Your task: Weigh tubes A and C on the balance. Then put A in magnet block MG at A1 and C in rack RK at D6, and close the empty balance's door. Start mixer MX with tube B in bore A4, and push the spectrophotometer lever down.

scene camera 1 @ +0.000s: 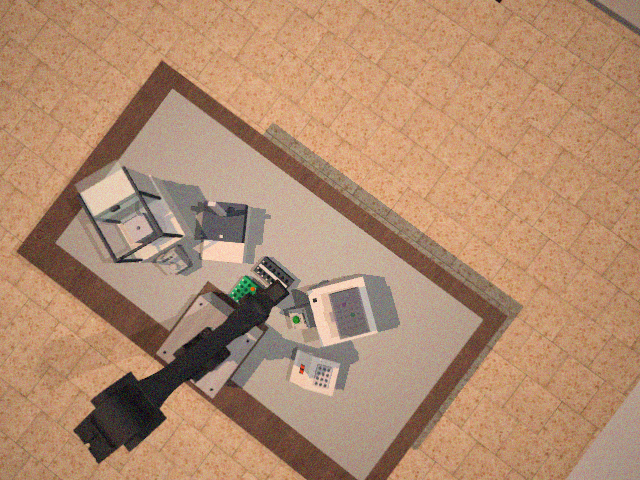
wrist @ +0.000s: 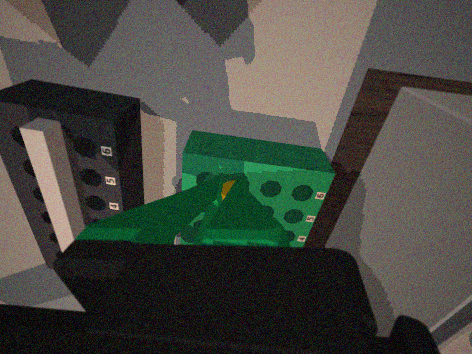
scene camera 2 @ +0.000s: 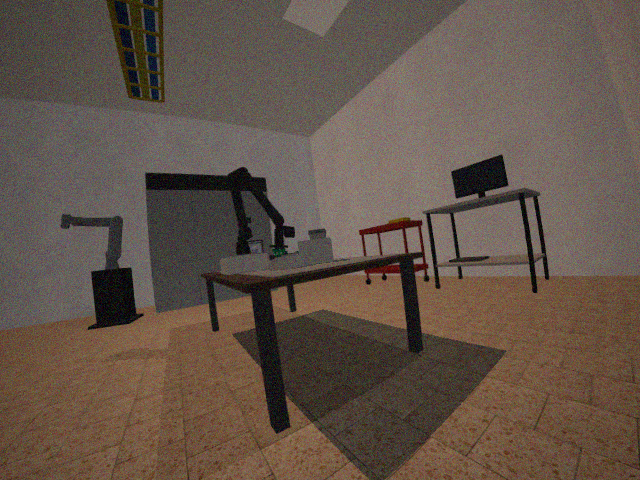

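Where they show: gripper, fingertip midpoint: point(wrist: 232, 185); arm's base at its link origin: point(scene camera 2: 243, 254).
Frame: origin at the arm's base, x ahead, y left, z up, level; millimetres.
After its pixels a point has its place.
Observation:
My gripper point(wrist: 232, 185) @[x 212, y -6, z -65 mm] is shut on a yellow-capped tube point(wrist: 227, 189) @[x 215, y -5, z -62 mm] over the green rack point(wrist: 252, 157) @[x 205, y -21, z -76 mm] point(scene camera 1: 240, 290) @[x 178, y 82, z -71 mm]. Part of the cap shows between the green fingertips; its body is mostly hidden, and its letter cannot be read. In the overhead view an orange-looking cap point(scene camera 1: 252, 289) @[x 218, y 56, z -46 mm] shows at the rack beside the arm. The dark magnet block point(wrist: 127, 130) @[x 276, y -12, z -80 mm] point(scene camera 1: 285, 277) @[x 326, y 13, z -64 mm] with a pale bar stands beside the rack. The glass-sided balance point(scene camera 1: 111, 191) @[x 129, y 544, z 108 mm] stands at the table's left. A white box point(scene camera 1: 306, 383) @[x 153, y -298, z -38 mm] with a red switch and a grid of holes stands right of the arm.
A large white device point(scene camera 1: 368, 310) @[x 470, y -237, z 34 mm] with a dark panel and a small green-button unit point(scene camera 1: 296, 319) @[x 268, y -117, z -29 mm] stand right of the rack. A white and dark grey device point(scene camera 1: 223, 251) @[x 225, y 221, z -56 mm] stands between balance and rack. The arm's base plate point(scene camera 1: 209, 379) @[x -65, y -74, z 1 mm] sits at the table's near edge.

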